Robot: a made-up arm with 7 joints. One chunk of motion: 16 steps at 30 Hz.
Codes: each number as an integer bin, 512 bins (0 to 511) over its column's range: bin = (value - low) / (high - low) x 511, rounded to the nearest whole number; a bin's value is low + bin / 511 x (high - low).
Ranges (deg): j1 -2..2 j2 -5..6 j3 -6..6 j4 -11..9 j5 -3..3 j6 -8..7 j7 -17..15
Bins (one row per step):
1: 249 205 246 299 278 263 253
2: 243 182 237 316 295 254 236
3: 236 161 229 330 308 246 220
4: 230 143 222 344 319 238 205
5: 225 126 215 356 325 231 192
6: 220 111 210 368 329 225 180
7: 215 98 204 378 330 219 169
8: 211 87 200 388 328 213 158
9: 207 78 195 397 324 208 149
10: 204 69 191 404 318 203 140
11: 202 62 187 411 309 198 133
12: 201 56 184 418 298 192 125
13: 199 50 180 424 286 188 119
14: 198 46 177 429 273 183 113
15: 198 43 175 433 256 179 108
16: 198 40 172 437 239 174 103
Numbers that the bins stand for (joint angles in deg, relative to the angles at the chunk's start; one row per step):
1: -0.05 -0.59 -0.22 0.70 0.26 -0.28 -1.16
2: -0.10 -1.08 -0.43 1.37 0.46 -0.54 -2.22
3: -0.15 -1.53 -0.62 1.92 0.62 -0.78 -3.22
4: -0.20 -1.92 -0.79 2.46 0.75 -1.01 -4.16
5: -0.24 -2.29 -0.95 2.93 0.82 -1.22 -4.98
6: -0.28 -2.61 -1.07 3.40 0.86 -1.40 -5.73
7: -0.32 -2.89 -1.21 3.79 0.87 -1.57 -6.42
8: -0.35 -3.13 -1.30 4.19 0.85 -1.75 -7.11
9: -0.38 -3.32 -1.42 4.54 0.80 -1.89 -7.67
10: -0.40 -3.51 -1.51 4.81 0.73 -2.04 -8.23
11: -0.42 -3.67 -1.61 5.09 0.63 -2.19 -8.67
12: -0.43 -3.79 -1.68 5.36 0.50 -2.36 -9.17
13: -0.44 -3.92 -1.77 5.59 0.36 -2.48 -9.55
14: -0.45 -4.01 -1.84 5.79 0.21 -2.63 -9.92
15: -0.45 -4.07 -1.89 5.95 0.01 -2.75 -10.24
16: -0.45 -4.14 -1.96 6.10 -0.19 -2.89 -10.55

